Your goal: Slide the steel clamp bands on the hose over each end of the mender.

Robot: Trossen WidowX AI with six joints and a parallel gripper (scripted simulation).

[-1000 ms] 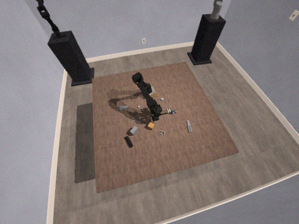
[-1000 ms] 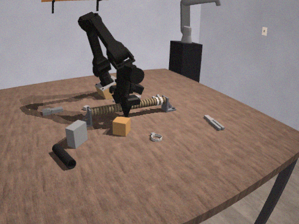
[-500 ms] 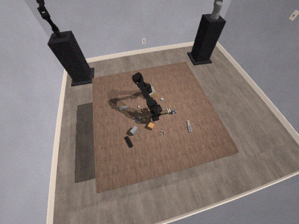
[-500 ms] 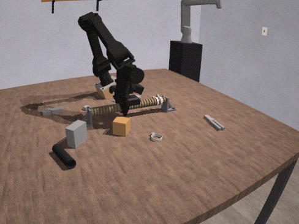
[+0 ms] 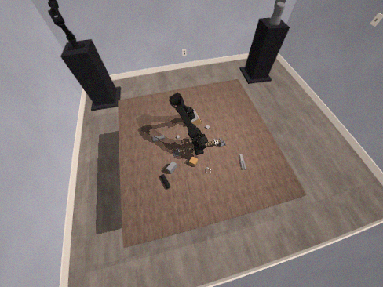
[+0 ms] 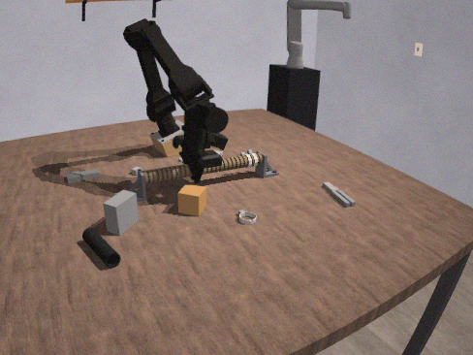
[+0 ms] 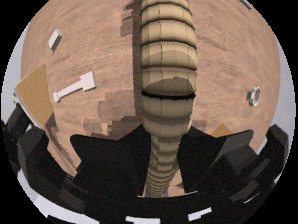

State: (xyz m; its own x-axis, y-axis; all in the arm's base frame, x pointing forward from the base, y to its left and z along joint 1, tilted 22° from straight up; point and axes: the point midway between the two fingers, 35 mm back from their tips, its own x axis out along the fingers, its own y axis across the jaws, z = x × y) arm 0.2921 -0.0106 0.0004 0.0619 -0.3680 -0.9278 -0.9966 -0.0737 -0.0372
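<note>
My hand is 110 mm short of the orange cube, 50 mm to the left of it and 30 mm above it. The rest, counted from my hand: grey cube: 130 mm ahead, 220 mm to the right, 20 mm below; then black cylinder: 220 mm ahead, 280 mm to the right, 30 mm below.
</note>
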